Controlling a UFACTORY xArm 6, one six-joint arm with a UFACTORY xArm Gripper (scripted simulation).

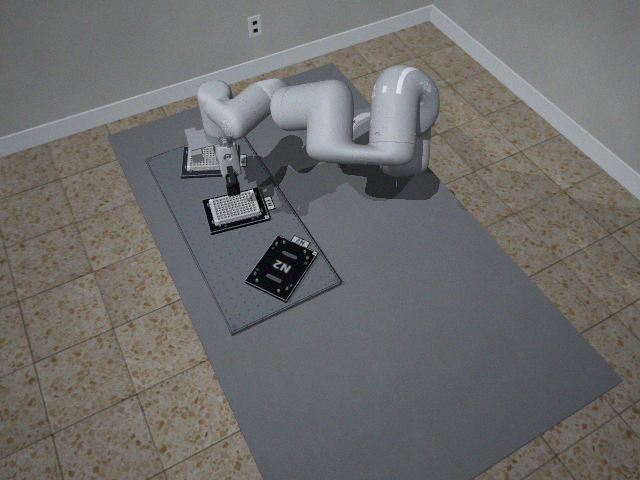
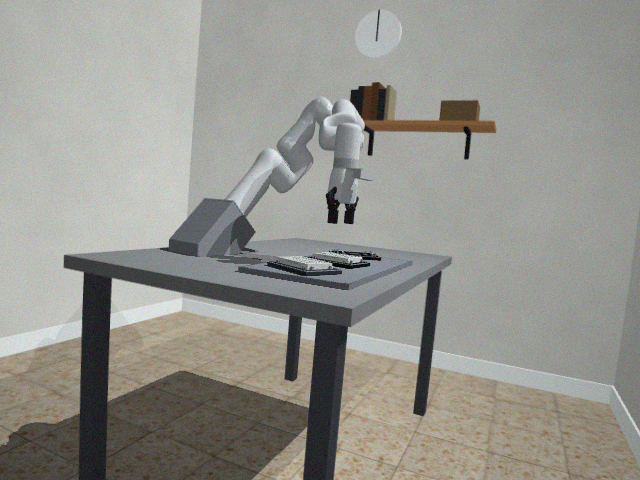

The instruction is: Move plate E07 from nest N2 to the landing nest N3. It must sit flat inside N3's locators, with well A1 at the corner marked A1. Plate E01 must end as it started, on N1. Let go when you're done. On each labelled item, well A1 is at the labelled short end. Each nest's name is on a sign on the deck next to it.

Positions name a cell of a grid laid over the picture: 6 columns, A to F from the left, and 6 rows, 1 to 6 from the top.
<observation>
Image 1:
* gripper: C3
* white well plate: C3
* nest N2: C4
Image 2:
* gripper: D3
</observation>
